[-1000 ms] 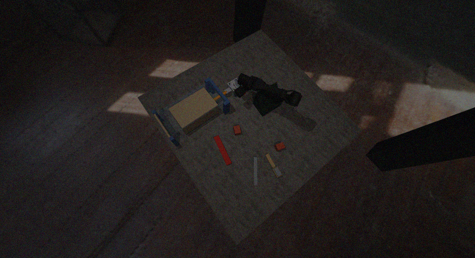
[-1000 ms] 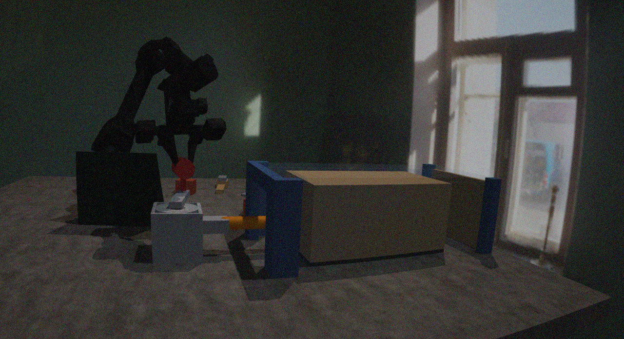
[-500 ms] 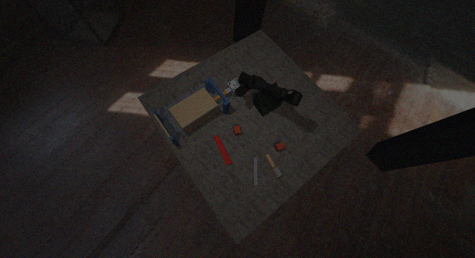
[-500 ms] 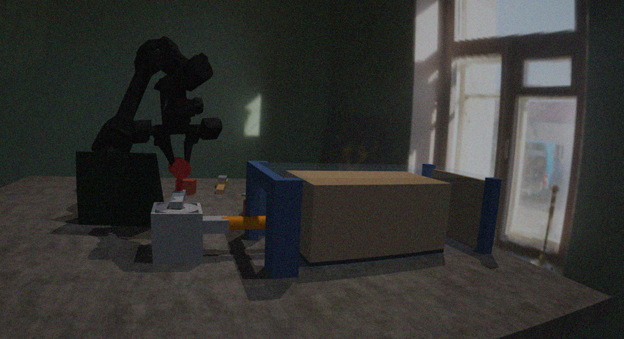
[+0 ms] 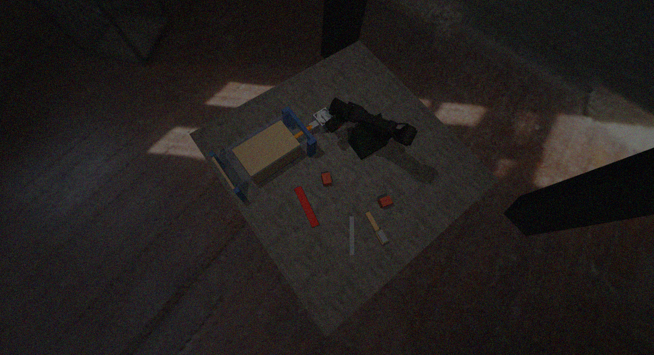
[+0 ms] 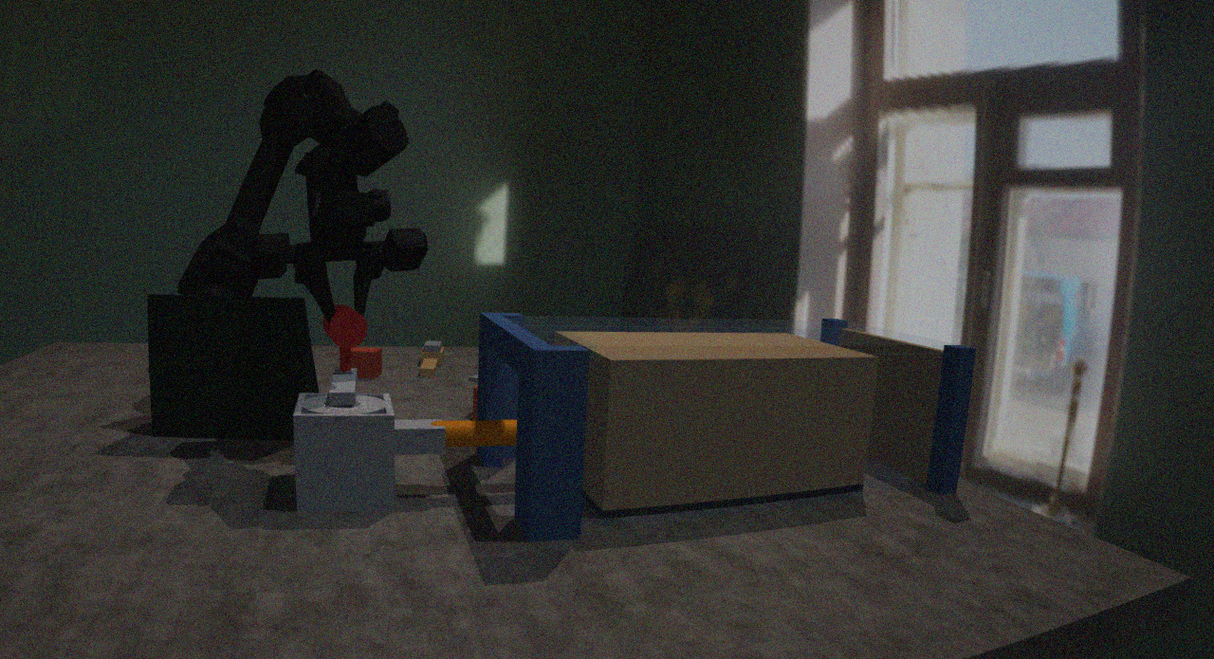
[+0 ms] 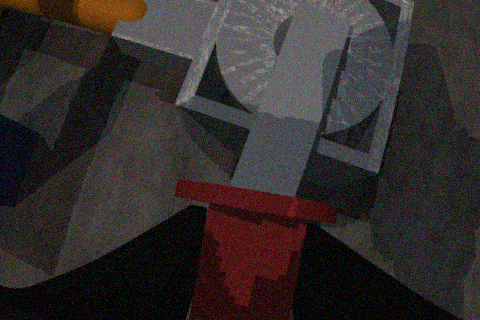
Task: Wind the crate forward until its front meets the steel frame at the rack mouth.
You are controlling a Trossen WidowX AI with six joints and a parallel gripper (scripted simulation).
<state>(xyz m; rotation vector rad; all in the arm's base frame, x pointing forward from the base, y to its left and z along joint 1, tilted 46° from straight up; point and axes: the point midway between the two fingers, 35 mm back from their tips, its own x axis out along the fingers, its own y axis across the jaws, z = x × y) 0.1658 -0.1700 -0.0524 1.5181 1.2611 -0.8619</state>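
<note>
My gripper tip is now 2 cm to the left of the crank handle and 4 cm above it. The rest, counted from my gripper tip: blue frame (16 cm ahead, 9 cm to the right, 4 cm below); grey winch (2 cm behind, 9 cm to the right, 12 cm below); red knob (2 cm to the left, 1 cm below).
</note>
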